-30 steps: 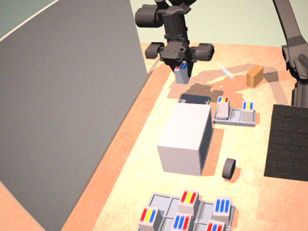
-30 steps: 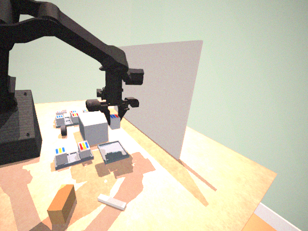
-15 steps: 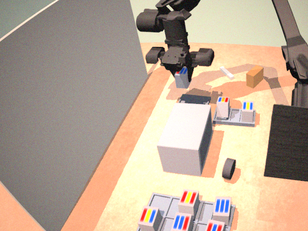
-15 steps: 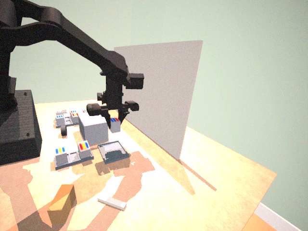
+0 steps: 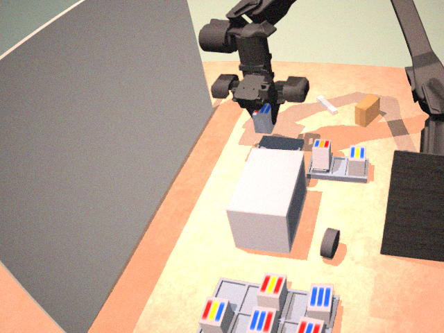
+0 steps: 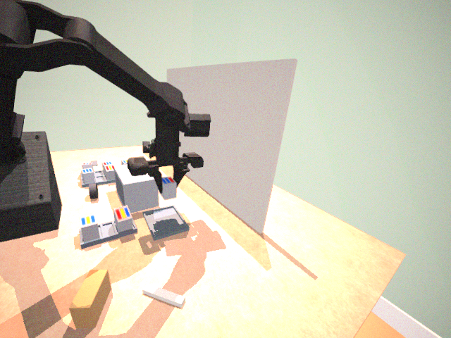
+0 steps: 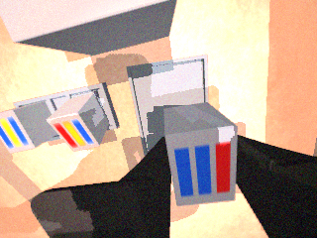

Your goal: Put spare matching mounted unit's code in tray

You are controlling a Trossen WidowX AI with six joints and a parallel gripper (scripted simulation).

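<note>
Now: gripper tip 9 cm above the grey tray and 1 cm past it. From my gripper tip the other things lie so: rack: 15 cm behind, 9 cm below, 3 cm to the left; mounted unit: 18 cm to the left, 4 cm below, 4 cm behind; grey spare block: 2 cm above.
</note>
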